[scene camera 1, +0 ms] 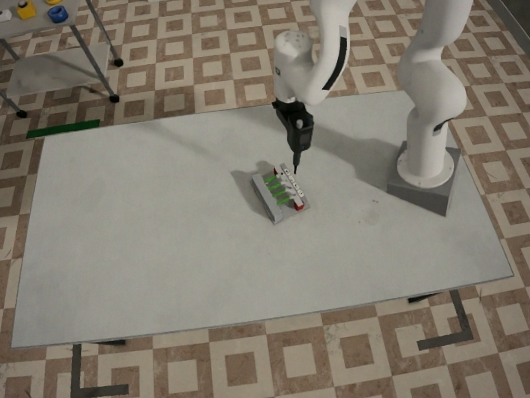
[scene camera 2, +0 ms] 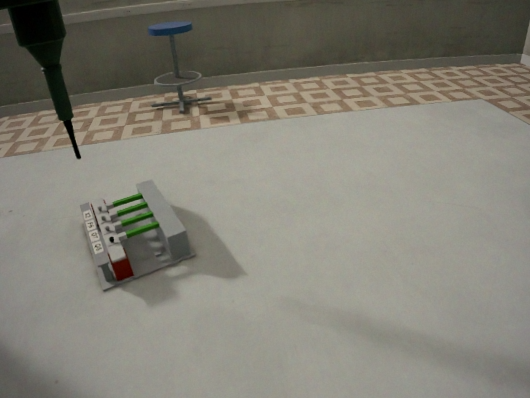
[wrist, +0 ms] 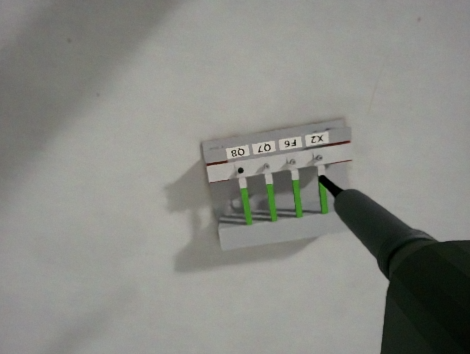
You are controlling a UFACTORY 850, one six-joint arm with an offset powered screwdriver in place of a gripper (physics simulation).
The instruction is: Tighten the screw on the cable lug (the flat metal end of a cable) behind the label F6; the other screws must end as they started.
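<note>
The terminal fixture [scene camera 1: 266, 202] [scene camera 2: 167, 215] [wrist: 270, 237] stands on the table, with green cables running to lugs behind a row of labels. Label F6 [scene camera 2: 90, 225] [wrist: 290, 143] lies between X2 [wrist: 317, 138] and Q7 [wrist: 264, 147]. The F6 screw [scene camera 2: 105, 218] [wrist: 292, 162] looks grey and small; its height is hard to tell. A black spot [scene camera 2: 112, 239] [wrist: 240, 170] shows on the lug behind Q8. My screwdriver's bit tip [scene camera 1: 295, 172] [scene camera 2: 78, 158] [wrist: 321, 177] is in the air above the fixture, apart from it. In the wrist view it overlaps the X2 cable near its lug.
The robot base [scene camera 1: 420, 192] stands on the right of the table [scene camera 1: 150, 260]. A side table with yellow and blue items [scene camera 1: 26, 10] [scene camera 1: 58, 14] is at the back left. A blue stool [scene camera 2: 170, 29] stands on the floor beyond the table.
</note>
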